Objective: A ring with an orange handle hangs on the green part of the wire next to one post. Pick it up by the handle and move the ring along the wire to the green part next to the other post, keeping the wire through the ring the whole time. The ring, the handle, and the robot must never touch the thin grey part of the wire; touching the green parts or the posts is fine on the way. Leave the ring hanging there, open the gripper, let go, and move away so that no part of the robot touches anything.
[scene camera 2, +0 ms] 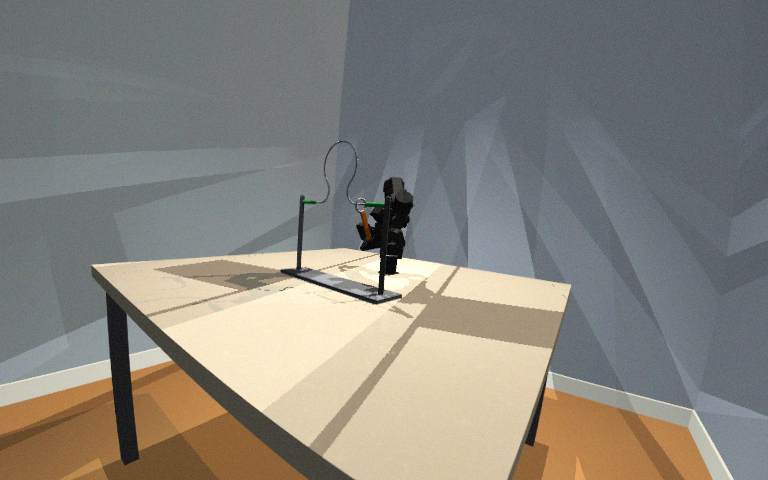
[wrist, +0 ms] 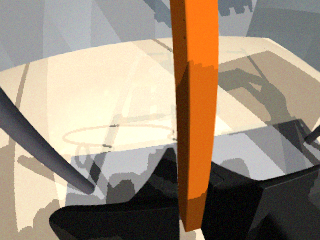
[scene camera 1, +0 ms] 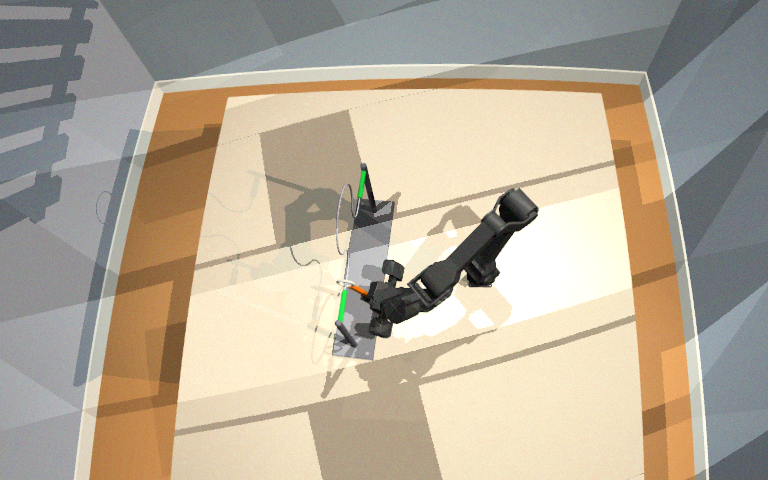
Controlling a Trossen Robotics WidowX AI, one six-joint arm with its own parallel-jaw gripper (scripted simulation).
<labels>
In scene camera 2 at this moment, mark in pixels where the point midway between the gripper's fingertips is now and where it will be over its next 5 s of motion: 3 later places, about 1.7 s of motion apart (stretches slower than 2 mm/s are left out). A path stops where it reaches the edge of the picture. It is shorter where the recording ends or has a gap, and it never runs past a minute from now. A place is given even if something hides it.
My gripper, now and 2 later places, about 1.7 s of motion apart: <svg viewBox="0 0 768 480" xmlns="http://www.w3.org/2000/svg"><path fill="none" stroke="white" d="M361 249L371 253L390 239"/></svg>
</labels>
